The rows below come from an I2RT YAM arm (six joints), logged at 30 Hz.
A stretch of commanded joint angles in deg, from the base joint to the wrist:
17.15 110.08 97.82 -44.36 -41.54 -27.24
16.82 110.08 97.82 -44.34 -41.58 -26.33
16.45 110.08 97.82 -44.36 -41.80 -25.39
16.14 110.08 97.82 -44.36 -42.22 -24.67
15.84 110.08 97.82 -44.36 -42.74 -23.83
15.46 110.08 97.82 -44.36 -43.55 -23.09
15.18 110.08 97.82 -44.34 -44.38 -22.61
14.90 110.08 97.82 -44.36 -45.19 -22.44
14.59 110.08 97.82 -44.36 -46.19 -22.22
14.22 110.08 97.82 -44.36 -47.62 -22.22
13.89 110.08 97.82 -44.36 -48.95 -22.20
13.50 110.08 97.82 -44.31 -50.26 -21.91
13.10 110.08 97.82 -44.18 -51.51 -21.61
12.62 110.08 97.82 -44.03 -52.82 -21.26
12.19 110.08 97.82 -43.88 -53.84 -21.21
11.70 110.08 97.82 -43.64 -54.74 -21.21
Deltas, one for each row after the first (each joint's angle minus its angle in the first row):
-0.33 0.00 0.00 0.02 -0.04 0.91
-0.70 0.00 0.00 0.00 -0.26 1.85
-1.01 0.00 0.00 0.00 -0.68 2.57
-1.31 0.00 0.00 0.00 -1.20 3.41
-1.69 0.00 0.00 0.00 -2.01 4.15
-1.97 0.00 0.00 0.02 -2.84 4.63
-2.25 0.00 0.00 0.00 -3.65 4.80
-2.56 0.00 0.00 0.00 -4.65 5.02
-2.93 0.00 0.00 0.00 -6.08 5.02
-3.26 0.00 0.00 0.00 -7.41 5.04
-3.65 0.00 0.00 0.05 -8.72 5.33
-4.05 0.00 0.00 0.18 -9.97 5.63
-4.53 0.00 0.00 0.33 -11.28 5.98
-4.96 0.00 0.00 0.48 -12.30 6.03
-5.45 0.00 0.00 0.72 -13.20 6.03

